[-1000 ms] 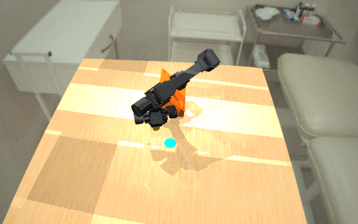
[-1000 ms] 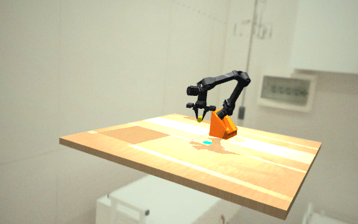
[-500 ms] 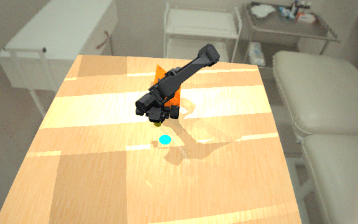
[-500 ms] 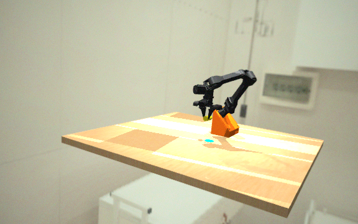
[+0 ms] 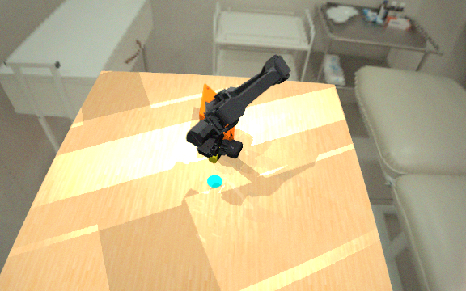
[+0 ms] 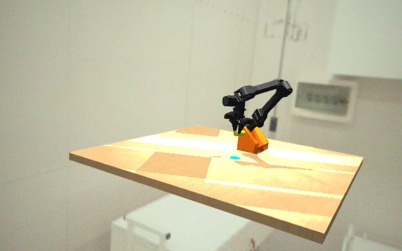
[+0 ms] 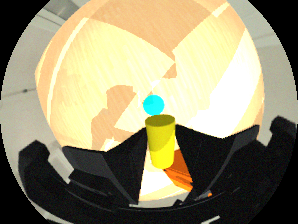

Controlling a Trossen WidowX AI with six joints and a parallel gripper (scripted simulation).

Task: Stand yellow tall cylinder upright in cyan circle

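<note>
My gripper tip is now 140 mm above the cyan circle. The rest, counted from my gripper tip: yellow cylinder 20 mm behind, 10 mm to the left.
</note>
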